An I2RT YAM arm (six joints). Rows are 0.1 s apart.
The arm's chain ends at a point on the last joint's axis. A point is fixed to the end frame.
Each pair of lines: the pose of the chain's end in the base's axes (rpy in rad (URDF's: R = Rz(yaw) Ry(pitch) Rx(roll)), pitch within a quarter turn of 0, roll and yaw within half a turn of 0; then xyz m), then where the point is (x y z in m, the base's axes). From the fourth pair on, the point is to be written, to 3 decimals.
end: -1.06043 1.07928 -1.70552 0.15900 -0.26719 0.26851
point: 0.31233 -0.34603 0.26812
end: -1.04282 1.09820 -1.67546 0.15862 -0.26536 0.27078
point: 0.31307 -0.34197 0.27060
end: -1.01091 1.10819 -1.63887 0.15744 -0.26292 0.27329
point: 0.31250 -0.33828 0.27480
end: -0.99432 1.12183 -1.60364 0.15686 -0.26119 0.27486
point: 0.313 -0.333 0.277
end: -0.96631 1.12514 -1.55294 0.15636 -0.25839 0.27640
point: 0.315 -0.327 0.280
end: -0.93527 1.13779 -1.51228 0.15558 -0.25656 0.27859
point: 0.315 -0.323 0.283
